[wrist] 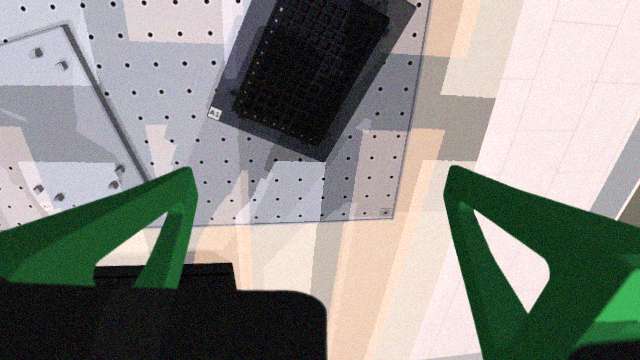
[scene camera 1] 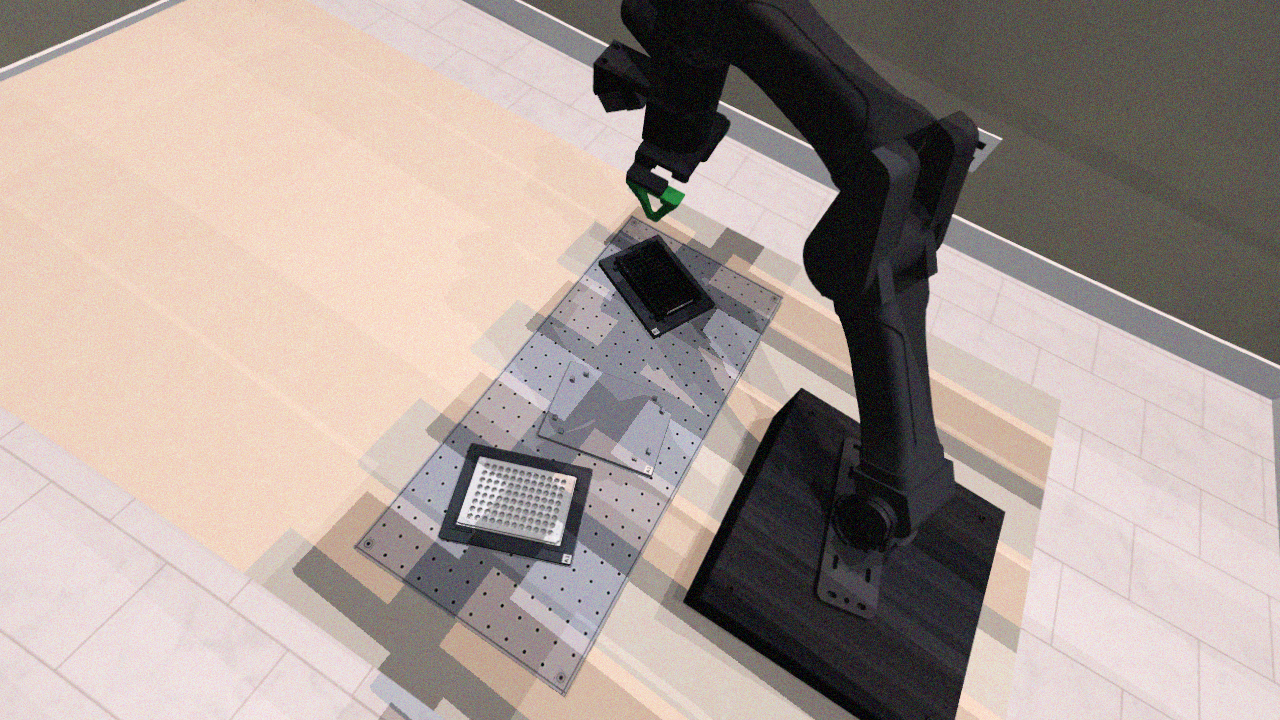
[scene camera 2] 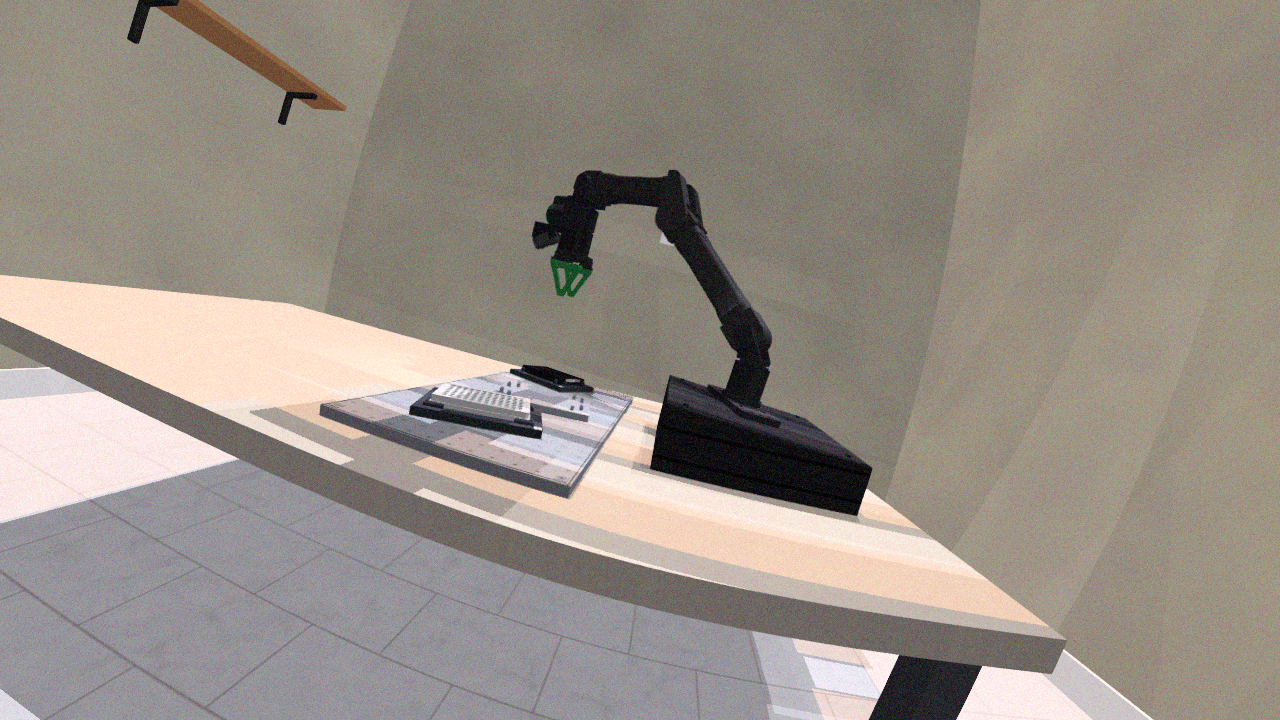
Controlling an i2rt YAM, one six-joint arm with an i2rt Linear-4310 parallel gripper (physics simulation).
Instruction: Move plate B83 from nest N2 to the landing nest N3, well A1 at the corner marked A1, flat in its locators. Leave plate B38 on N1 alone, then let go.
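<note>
A black well plate (scene camera 1: 660,275) (scene camera 2: 552,376) (wrist: 312,70) sits on a dark nest (scene camera 1: 700,302) (wrist: 225,95) at the far end, its A1 tag legible in the wrist view. A white well plate (scene camera 1: 519,497) (scene camera 2: 483,401) sits on another dark nest (scene camera 1: 579,497) (scene camera 2: 474,422) at the near end. I cannot read which plate is B83 or B38. The pale nest (scene camera 1: 572,394) (scene camera 2: 572,414) (wrist: 45,110) between them holds no plate; its locator pins show. My gripper (scene camera 1: 656,214) (scene camera 2: 566,293) (wrist: 320,180) is open and empty, high above the far end near the black plate.
The nests stand on a perforated board (scene camera 1: 537,626) (scene camera 2: 429,438) (wrist: 280,175) on the wooden table (scene camera 1: 268,223) (scene camera 2: 223,340). The arm's black base block (scene camera 1: 769,537) (scene camera 2: 751,465) stands to the right of the board. Patchy shadows cross the board and table.
</note>
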